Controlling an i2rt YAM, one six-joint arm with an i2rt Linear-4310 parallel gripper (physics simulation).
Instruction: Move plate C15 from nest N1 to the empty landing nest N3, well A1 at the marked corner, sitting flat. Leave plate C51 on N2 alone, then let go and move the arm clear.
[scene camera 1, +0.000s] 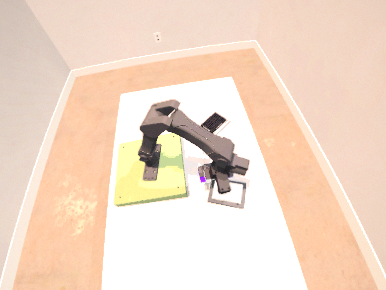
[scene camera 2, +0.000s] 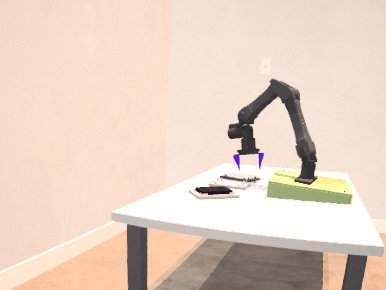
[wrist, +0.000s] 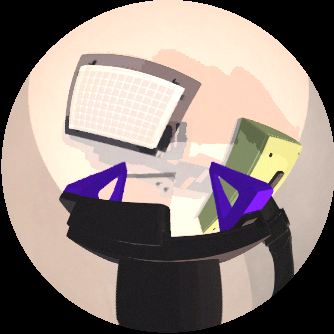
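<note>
A white gridded plate (scene camera 1: 231, 195) (scene camera 2: 241, 175) (wrist: 125, 106) lies on a dark grey nest (scene camera 1: 226, 204) (wrist: 192, 88). A black plate (scene camera 1: 215, 122) (scene camera 2: 214, 190) sits on a white nest (scene camera 2: 199, 194). Between them is a pale nest (scene camera 2: 229, 183) (wrist: 150, 175) with small posts and no plate visible on it; the arm hides most of it in scene camera 1. My gripper (scene camera 2: 249, 169) (wrist: 167, 165) is open, with purple fingers apart and nothing between them. It hangs above the nests, tips down, apart from the white plate. Plate and nest labels and the A1 corner mark cannot be read.
The arm's base stands on a yellow-green block (scene camera 1: 127, 172) (scene camera 2: 310, 194) (wrist: 252, 142) beside the nests. All stand on a white table (scene camera 1: 165, 240) (scene camera 2: 240, 225). The arm reaches over from the block and casts shadows around the nests.
</note>
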